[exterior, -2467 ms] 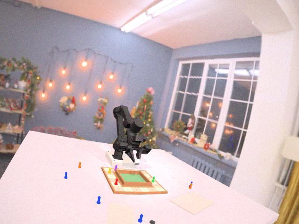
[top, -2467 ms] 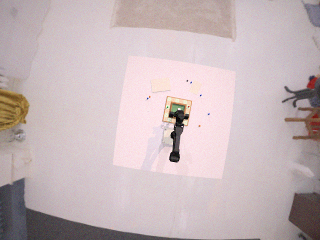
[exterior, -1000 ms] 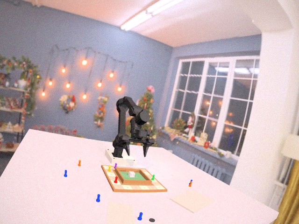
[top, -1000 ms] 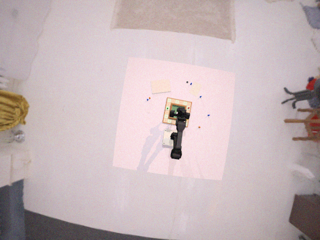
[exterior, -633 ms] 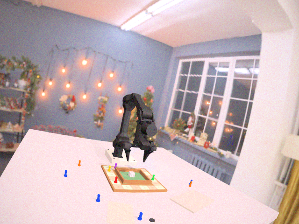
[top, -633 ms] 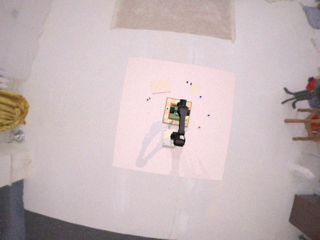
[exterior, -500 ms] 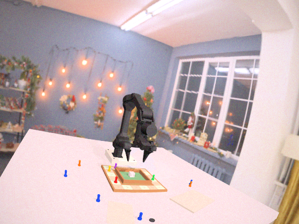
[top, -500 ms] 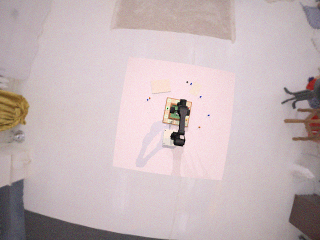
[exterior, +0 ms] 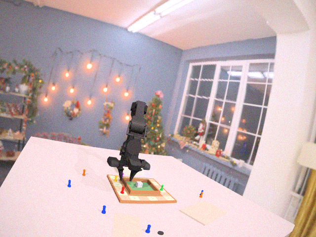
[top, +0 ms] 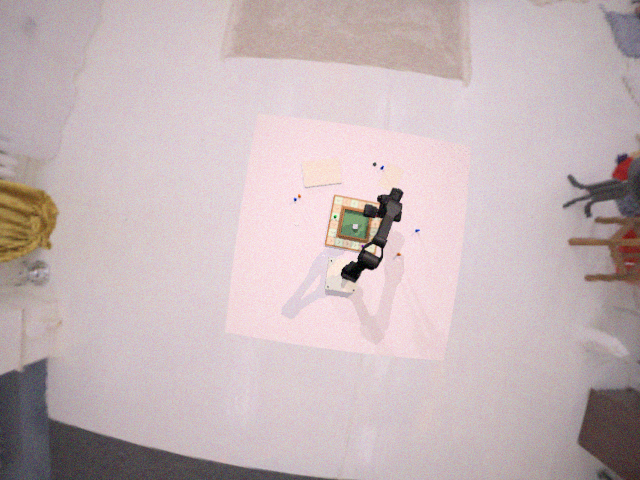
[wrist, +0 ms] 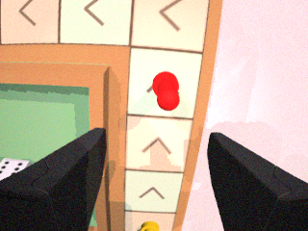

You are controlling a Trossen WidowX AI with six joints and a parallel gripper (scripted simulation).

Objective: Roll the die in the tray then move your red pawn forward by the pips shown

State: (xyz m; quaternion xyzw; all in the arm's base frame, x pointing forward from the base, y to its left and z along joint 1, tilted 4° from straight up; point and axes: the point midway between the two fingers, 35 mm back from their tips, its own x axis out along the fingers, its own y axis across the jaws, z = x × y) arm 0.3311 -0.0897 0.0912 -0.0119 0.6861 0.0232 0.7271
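My gripper tip is 10 mm to the left of the red pawn and 50 mm above it. The rest, counted from my gripper tip: white die (80 mm behind, 100 mm to the left, 50 mm below); then yellow pawn (130 mm behind, 10 mm to the right, 50 mm below); then green tray (70 mm behind, 110 mm to the left, 70 mm below).
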